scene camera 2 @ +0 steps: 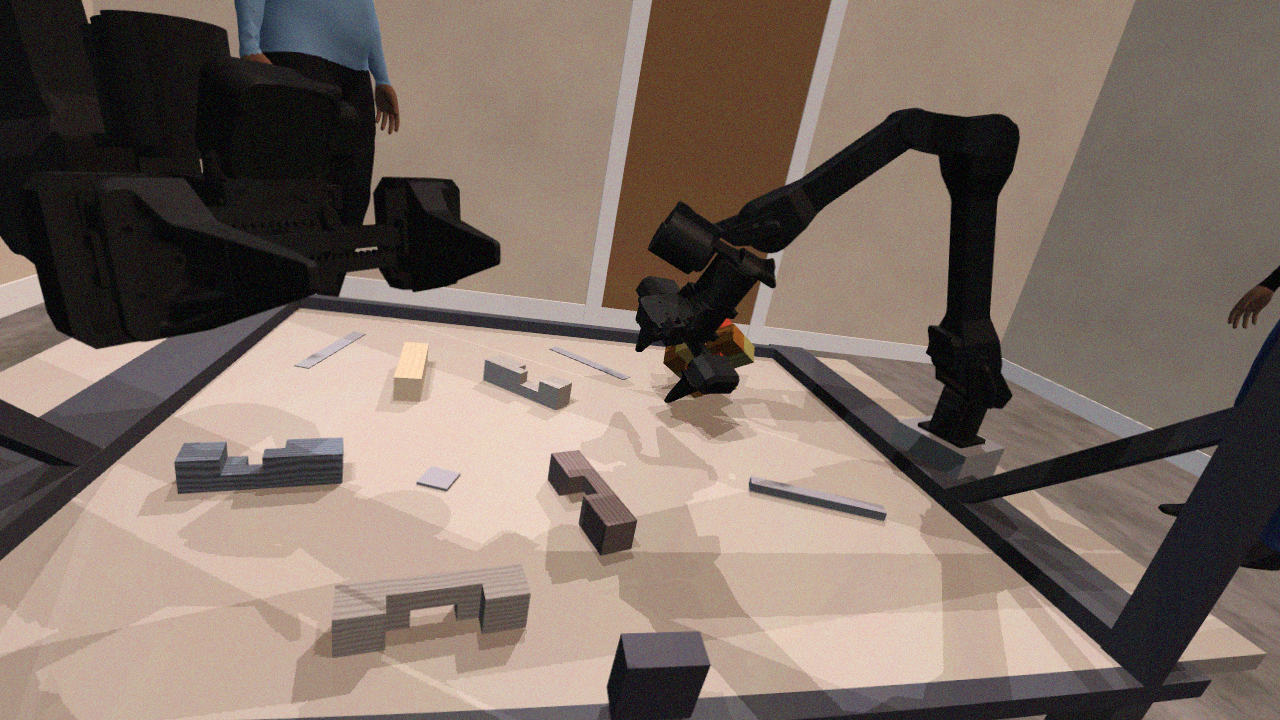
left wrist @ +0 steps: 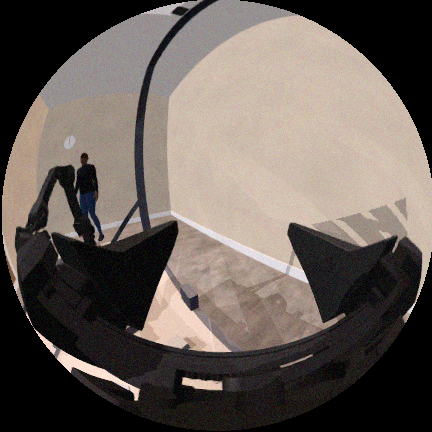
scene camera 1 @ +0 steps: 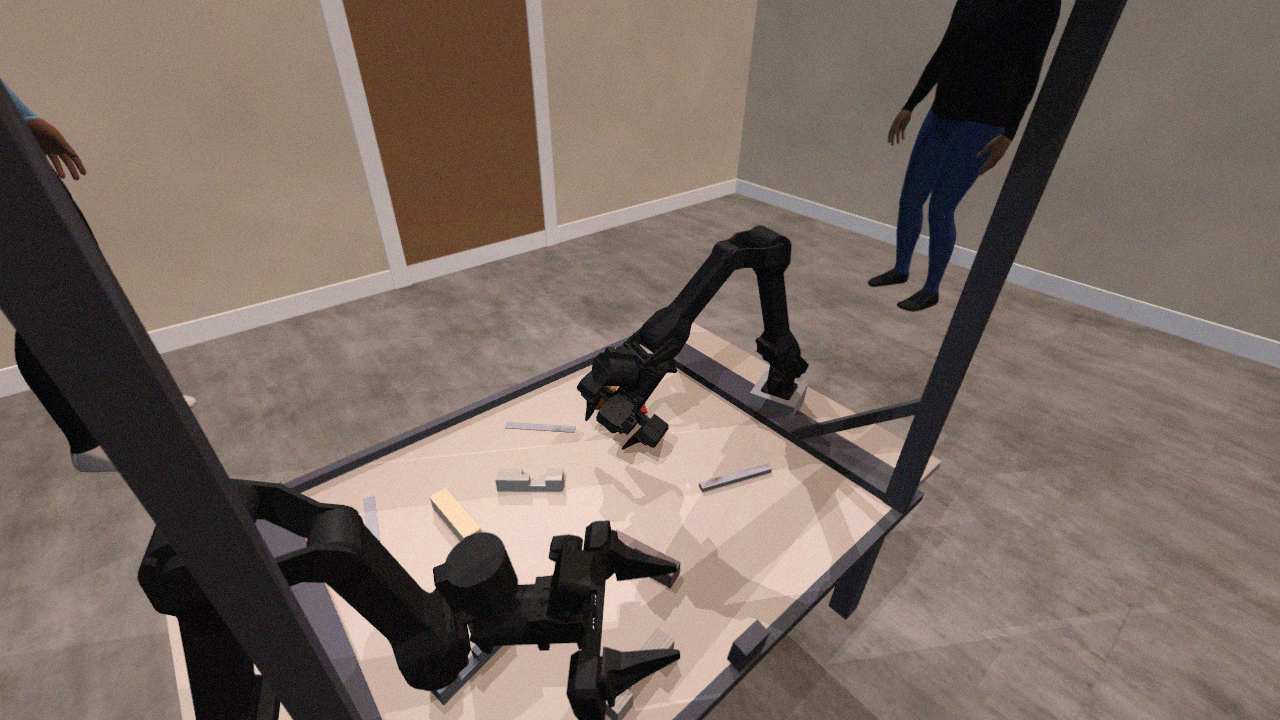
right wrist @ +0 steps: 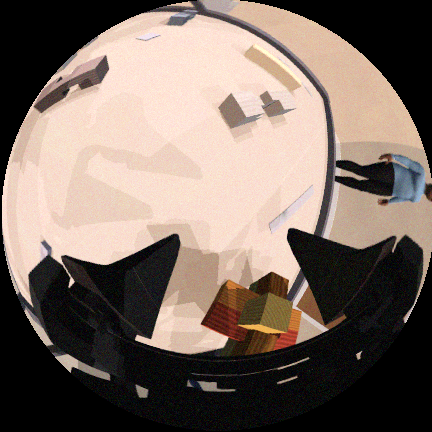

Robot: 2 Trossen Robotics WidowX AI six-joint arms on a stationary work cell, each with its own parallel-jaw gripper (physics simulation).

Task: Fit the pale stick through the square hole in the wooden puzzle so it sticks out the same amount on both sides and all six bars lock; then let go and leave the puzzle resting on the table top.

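Frame: origin at the left arm's base, x ahead, y left, z up, level; metres.
Where they show: left gripper, between the fingertips: (scene camera 2: 421, 264) (left wrist: 234, 227) (scene camera 1: 678, 608); right gripper, between the fingertips: (scene camera 2: 652, 375) (scene camera 1: 604, 434) (right wrist: 234, 236); right arm's base, origin of its link: (scene camera 2: 950, 434) (scene camera 1: 779, 388).
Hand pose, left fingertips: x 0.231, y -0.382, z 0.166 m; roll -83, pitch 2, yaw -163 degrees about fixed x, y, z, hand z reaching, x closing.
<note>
Each offset is from my left fingertips to the top centre of the thing. "spot": to the spot under its first point.
The pale stick @(0.192 m ahead, 0.438 m left, 0.233 m down) (scene camera 1: 455, 513) (scene camera 2: 410, 368) (right wrist: 274, 67) lies flat on the table top, apart from both grippers. The wooden puzzle (scene camera 2: 736, 342) (right wrist: 266, 311), a cluster of crossed orange, red, olive and brown bars, is at the far right of the table, partly hidden behind my right gripper in both scene views. Its square hole cannot be made out. My right gripper (scene camera 1: 608, 428) (scene camera 2: 656, 373) (right wrist: 234, 236) is open and empty, low over the table close beside the puzzle. My left gripper (scene camera 1: 677, 611) (scene camera 2: 407, 268) (left wrist: 234, 227) is open and empty, raised above the table.
A grey notched bar @(0.314 m ahead, 0.358 m left, 0.233 m down) (scene camera 1: 529, 484) (scene camera 2: 528, 385) lies between the pale stick and the right gripper. A blue-grey notched bar @(0.005 m back, 0.280 m left, 0.233 m down) (scene camera 2: 295, 467), a brown notched bar @(0.220 m ahead, 0.105 m left, 0.233 m down) (scene camera 2: 613, 514) and a striped grey bar @(spot: 0.003 m back, 0.056 m left, 0.234 m down) (scene camera 2: 358, 617) lie nearer scene camera 2. A dark block @(0.122 m ahead, 0.081 m right, 0.206 m down) (scene camera 1: 748, 644) (scene camera 2: 657, 676) stands at the edge.
</note>
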